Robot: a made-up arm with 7 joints.
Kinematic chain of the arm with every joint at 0, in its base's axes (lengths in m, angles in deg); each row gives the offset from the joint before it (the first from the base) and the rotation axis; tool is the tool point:
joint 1: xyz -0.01 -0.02 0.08 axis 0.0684 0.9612 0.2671
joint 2: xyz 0 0.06 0 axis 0.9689 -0.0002 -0.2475
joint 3: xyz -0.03 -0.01 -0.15 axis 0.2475 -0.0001 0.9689
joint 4: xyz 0.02 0 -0.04 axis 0.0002 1 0
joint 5: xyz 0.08 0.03 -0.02 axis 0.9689 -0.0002 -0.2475
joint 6: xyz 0.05 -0.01 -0.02 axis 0.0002 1 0
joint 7: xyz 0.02 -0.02 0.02 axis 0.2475 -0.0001 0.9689
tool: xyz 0.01 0 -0.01
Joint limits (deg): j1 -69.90..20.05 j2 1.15..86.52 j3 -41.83..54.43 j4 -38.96..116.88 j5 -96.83..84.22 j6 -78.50..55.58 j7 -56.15..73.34
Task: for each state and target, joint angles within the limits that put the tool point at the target. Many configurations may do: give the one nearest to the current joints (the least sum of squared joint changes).
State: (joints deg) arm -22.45 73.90 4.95 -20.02 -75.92 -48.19 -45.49
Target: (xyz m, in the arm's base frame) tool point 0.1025 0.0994 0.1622
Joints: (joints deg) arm -33.02 84.44 12.98 -35.66 -76.74 -47.18 -45.64
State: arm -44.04 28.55 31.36 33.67 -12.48 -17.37 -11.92
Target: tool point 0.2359 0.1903 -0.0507
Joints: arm -35.51 25.77 32.88 35.53 -12.21 -17.86 -11.87
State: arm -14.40 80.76 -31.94 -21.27 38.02 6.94 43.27
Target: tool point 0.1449 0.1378 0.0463
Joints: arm 3.16 86.52 8.78 -36.85 35.95 -5.91 52.11
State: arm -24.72 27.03 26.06 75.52 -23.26 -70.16 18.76
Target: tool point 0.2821 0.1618 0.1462
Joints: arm -69.90 48.18 4.86 40.94 -30.01 -38.03 12.44
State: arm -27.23 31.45 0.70 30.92 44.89 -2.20 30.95
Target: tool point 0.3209 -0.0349 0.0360
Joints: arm -66.43 9.96 -9.94 29.93 44.56 1.42 28.87
